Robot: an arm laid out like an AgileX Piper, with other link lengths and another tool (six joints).
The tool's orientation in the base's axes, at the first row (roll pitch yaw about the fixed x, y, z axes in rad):
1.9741 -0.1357 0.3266
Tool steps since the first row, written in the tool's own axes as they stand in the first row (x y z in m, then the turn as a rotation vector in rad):
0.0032 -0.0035 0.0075 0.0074 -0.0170 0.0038
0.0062 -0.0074 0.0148 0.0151 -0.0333 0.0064
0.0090 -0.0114 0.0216 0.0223 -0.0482 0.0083
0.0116 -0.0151 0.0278 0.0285 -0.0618 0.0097
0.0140 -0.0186 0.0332 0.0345 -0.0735 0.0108
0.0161 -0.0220 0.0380 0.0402 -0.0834 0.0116
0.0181 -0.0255 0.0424 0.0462 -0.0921 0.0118
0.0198 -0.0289 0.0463 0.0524 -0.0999 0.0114
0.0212 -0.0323 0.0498 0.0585 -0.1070 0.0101
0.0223 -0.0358 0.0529 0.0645 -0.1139 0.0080
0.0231 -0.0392 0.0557 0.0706 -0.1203 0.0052
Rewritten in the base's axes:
0.0056 -0.0039 -0.0057 0.0081 0.0061 -0.0160
0.0109 -0.0076 -0.0117 0.0161 0.0130 -0.0308
0.0158 -0.0109 -0.0176 0.0234 0.0198 -0.0441
0.0204 -0.0138 -0.0230 0.0296 0.0262 -0.0562
0.0245 -0.0163 -0.0280 0.0355 0.0320 -0.0665
0.0281 -0.0183 -0.0326 0.0411 0.0372 -0.0751
0.0314 -0.0200 -0.0373 0.0467 0.0425 -0.0823
0.0343 -0.0214 -0.0417 0.0523 0.0480 -0.0884
0.0368 -0.0225 -0.0459 0.0575 0.0540 -0.0935
0.0389 -0.0234 -0.0502 0.0624 0.0606 -0.0982
0.0406 -0.0241 -0.0543 0.0671 0.0675 -0.1021

